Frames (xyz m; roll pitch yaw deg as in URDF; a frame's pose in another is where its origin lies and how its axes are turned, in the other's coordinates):
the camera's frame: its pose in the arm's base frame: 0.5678 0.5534 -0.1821 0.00 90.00 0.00
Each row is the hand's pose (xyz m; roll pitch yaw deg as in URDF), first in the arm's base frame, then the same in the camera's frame.
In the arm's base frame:
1: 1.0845 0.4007 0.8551 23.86 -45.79 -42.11
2: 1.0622 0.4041 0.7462 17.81 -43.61 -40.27
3: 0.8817 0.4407 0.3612 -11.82 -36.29 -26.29
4: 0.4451 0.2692 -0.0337 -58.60 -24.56 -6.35
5: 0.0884 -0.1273 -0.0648 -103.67 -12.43 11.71
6: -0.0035 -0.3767 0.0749 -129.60 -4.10 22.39
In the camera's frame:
1: -1.0372 -0.1527 0.5167 152.27 -31.15 -146.88
2: -0.9283 -0.1493 0.4944 146.96 -33.54 -145.84
3: -0.5433 -0.1127 0.3139 128.33 -46.27 -148.90
4: -0.1484 -0.2842 -0.1227 106.41 -64.68 -166.39
5: -0.1173 -0.6807 -0.4794 120.25 -72.99 137.36
6: -0.2570 -0.9301 -0.5713 130.55 -67.26 100.66

